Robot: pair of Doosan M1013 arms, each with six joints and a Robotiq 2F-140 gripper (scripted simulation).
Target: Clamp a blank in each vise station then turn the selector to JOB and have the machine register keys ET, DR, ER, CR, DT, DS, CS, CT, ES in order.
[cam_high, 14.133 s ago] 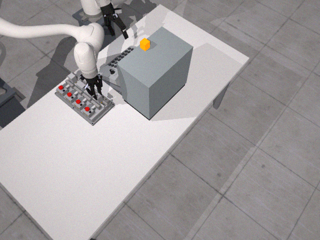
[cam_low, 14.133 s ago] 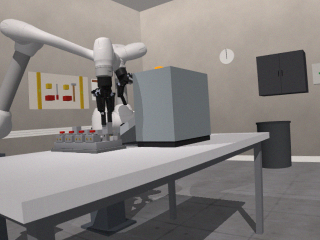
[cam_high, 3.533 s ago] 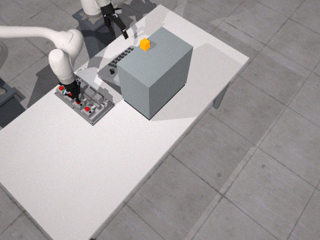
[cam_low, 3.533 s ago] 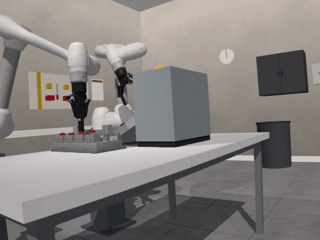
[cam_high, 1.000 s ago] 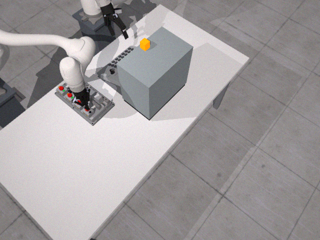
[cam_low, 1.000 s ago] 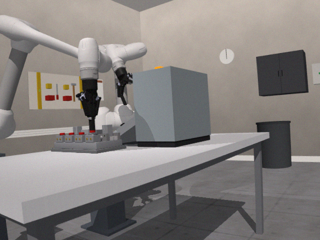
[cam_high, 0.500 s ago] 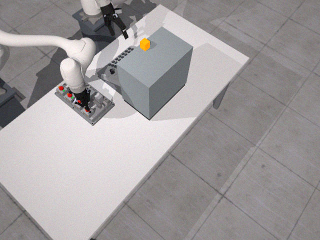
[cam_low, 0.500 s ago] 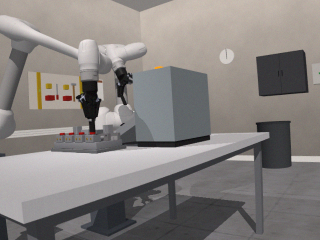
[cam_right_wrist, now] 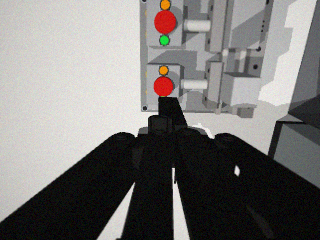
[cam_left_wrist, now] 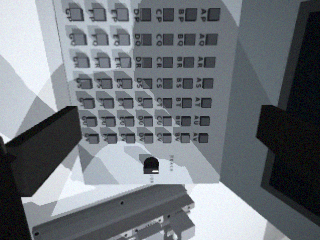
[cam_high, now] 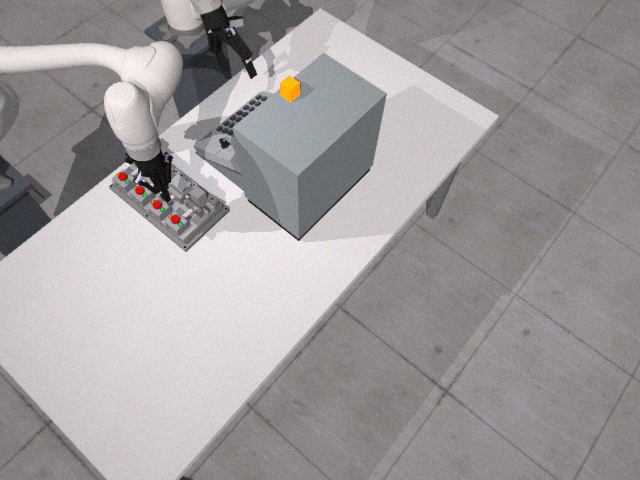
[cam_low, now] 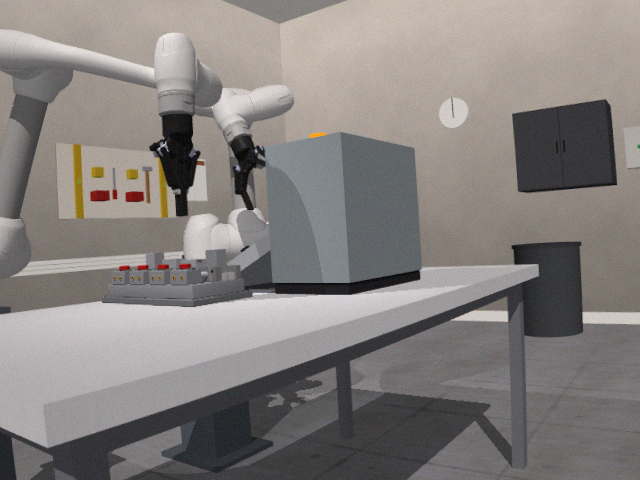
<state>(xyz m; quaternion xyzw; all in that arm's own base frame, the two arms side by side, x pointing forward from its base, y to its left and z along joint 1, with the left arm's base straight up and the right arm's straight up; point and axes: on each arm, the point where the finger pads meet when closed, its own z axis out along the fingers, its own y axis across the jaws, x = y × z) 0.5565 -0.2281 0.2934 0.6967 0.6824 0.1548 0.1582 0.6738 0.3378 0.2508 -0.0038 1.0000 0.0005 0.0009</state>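
Now: the black selector 18 cm below my left hand, 16 cm to the right of it and 6 cm ahead of it. From my left hand the other things lie so: key panel (22 cm below, 8 cm ahead, 5 cm to the right); then key (20 cm below, 3 cm ahead).
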